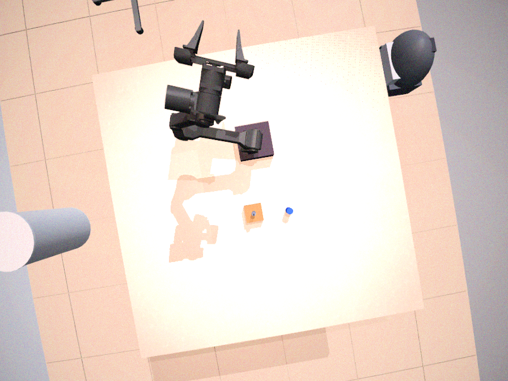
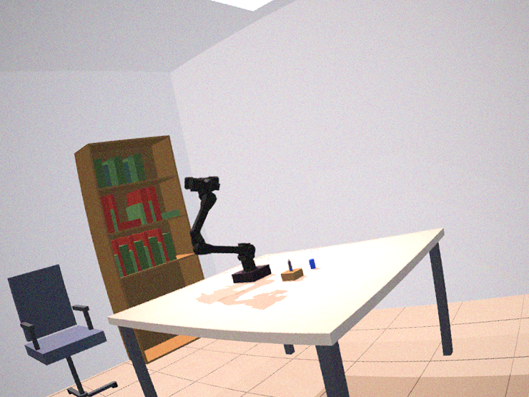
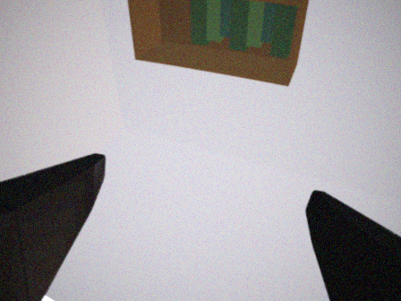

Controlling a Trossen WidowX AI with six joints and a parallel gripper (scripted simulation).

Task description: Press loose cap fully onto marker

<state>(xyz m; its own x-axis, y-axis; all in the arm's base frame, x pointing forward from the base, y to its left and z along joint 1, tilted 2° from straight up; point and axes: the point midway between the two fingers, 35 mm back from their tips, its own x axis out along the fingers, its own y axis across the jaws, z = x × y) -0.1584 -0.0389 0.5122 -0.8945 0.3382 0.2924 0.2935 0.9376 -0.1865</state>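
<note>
Right now my gripper tip is 54 cm above the blue cap, 50 cm short of it and 16 cm to the right of it. Round my gripper tip: holder block: 55 cm below, 49 cm ahead, 1 cm to the left.
</note>
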